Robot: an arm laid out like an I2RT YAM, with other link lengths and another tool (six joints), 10 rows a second.
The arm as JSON. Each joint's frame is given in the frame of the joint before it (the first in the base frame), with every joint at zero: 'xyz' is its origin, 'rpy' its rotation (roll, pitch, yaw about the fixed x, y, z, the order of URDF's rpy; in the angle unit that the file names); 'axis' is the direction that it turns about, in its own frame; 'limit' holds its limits. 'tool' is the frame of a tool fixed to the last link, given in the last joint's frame.
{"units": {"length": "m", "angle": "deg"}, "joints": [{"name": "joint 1", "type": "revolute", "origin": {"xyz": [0.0, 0.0, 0.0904], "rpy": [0.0, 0.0, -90.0]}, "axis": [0.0, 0.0, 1.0], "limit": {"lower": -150.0, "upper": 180.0}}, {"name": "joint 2", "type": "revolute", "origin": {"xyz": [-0.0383, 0.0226, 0.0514], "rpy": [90.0, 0.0, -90.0]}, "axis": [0.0, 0.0, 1.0], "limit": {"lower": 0.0, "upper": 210.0}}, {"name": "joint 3", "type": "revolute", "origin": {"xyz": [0.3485, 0.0, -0.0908], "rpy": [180.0, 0.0, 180.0]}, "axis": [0.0, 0.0, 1.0], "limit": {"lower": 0.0, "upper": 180.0}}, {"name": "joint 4", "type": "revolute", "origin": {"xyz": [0.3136, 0.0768, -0.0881], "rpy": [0.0, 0.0, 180.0]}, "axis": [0.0, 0.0, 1.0], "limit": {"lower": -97.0, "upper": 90.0}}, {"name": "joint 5", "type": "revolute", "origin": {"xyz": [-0.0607, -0.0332, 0.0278], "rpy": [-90.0, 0.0, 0.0]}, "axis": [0.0, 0.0, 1.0], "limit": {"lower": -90.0, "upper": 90.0}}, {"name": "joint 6", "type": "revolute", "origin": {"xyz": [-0.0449, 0.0, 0.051], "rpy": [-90.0, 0.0, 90.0]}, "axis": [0.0, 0.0, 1.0], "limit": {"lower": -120.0, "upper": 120.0}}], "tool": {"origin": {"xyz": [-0.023, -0.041, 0.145], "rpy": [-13.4, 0.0, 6.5]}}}
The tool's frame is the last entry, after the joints.
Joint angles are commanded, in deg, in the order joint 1, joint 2, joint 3, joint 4, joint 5, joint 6. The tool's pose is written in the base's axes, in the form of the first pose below.
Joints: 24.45, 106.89, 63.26, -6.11, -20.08, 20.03
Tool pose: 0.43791, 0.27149, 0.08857, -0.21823, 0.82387, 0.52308, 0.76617, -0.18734, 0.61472
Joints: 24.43, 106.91, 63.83, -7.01, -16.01, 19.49
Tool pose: 0.44606, 0.26027, 0.08772, -0.19611, 0.85989, 0.47131, 0.74512, -0.18178, 0.64169
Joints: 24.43, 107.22, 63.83, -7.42, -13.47, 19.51
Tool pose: 0.44871, 0.25245, 0.08291, -0.17246, 0.88160, 0.43936, 0.73833, -0.17955, 0.65009
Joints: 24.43, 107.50, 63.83, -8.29, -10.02, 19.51
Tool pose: 0.45093, 0.24105, 0.07748, -0.13930, 0.90876, 0.39338, 0.73092, -0.17366, 0.66000
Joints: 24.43, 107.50, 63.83, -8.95, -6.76, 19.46
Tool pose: 0.45355, 0.23039, 0.07542, -0.11107, 0.93020, 0.34985, 0.71944, -0.16760, 0.67402
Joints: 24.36, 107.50, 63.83, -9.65, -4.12, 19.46
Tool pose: 0.45503, 0.22078, 0.07383, -0.08523, 0.94583, 0.31329, 0.71190, -0.16218, 0.68329
